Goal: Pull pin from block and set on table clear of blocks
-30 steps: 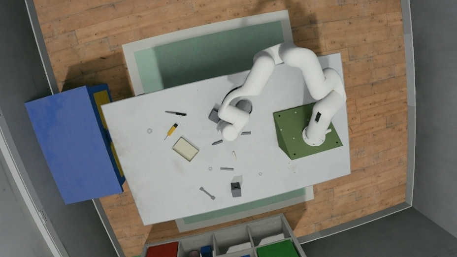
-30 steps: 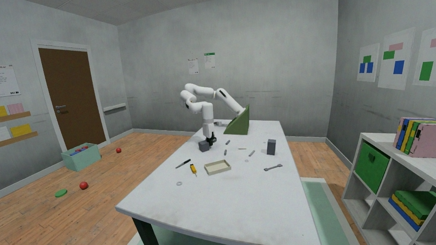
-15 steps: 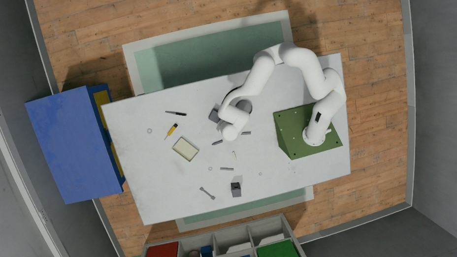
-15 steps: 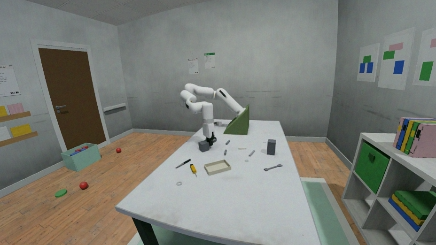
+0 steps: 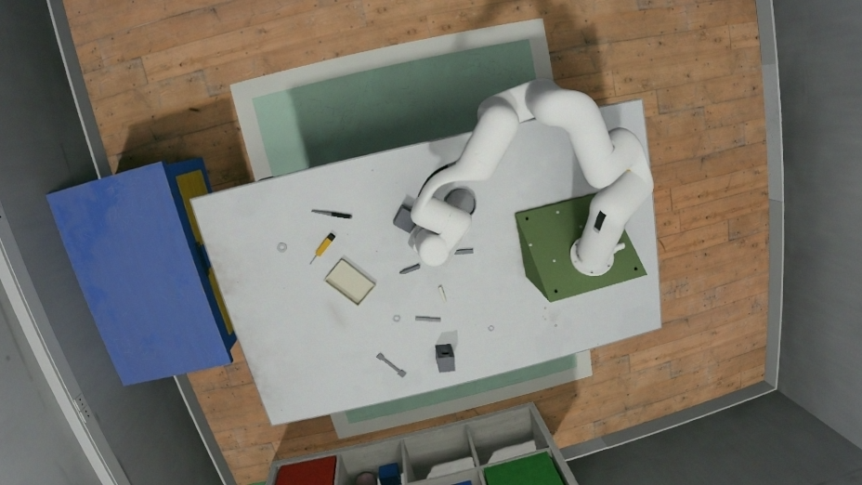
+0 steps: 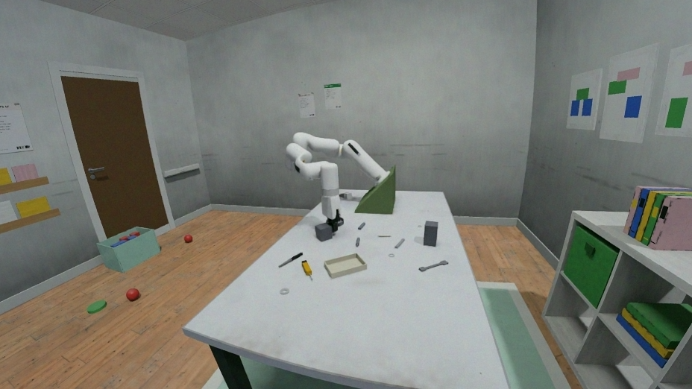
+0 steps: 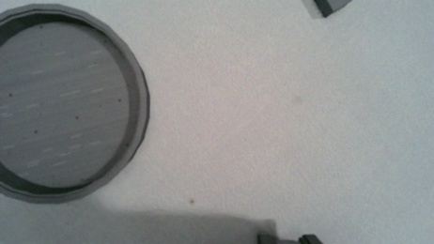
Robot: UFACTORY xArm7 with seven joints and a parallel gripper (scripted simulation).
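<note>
The light grey pin is 10 mm ahead of my hand, 10 mm to the right of it and 10 mm below it. Round my hand: cream peg 240 mm to the left, 40 mm below; then grey bar 100 mm behind, 120 mm to the left, 40 mm below; then round dish 130 mm behind, 20 mm to the right, 30 mm below.
</note>
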